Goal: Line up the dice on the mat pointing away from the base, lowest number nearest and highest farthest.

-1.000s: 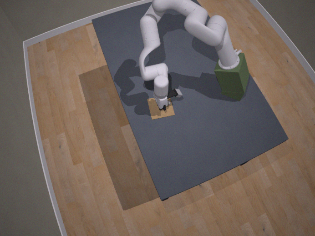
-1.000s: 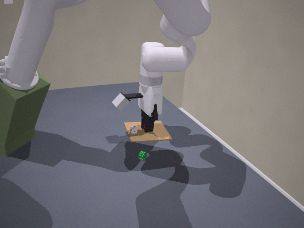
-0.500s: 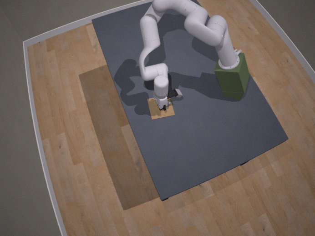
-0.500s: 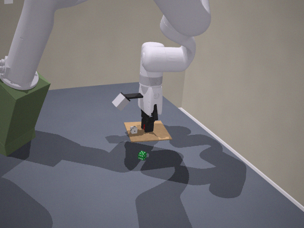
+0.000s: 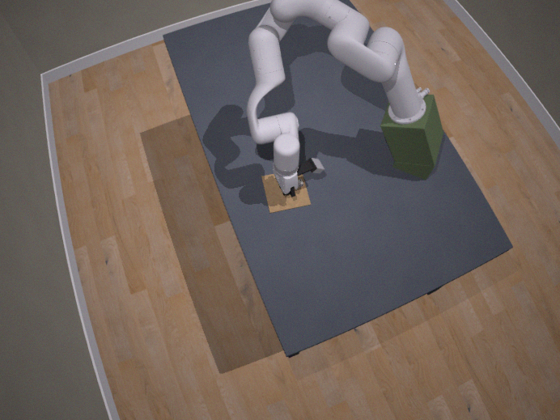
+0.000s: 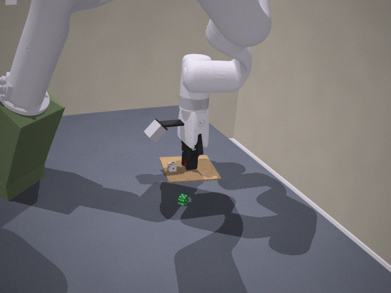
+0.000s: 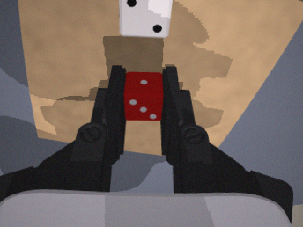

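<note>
My hand is 10 mm above the red die. From my hand the other things lie so: mat: 20 mm below; white die: 50 mm behind, 10 mm to the left, 10 mm below; green die: 120 mm behind, 130 mm to the right, 20 mm below.
</note>
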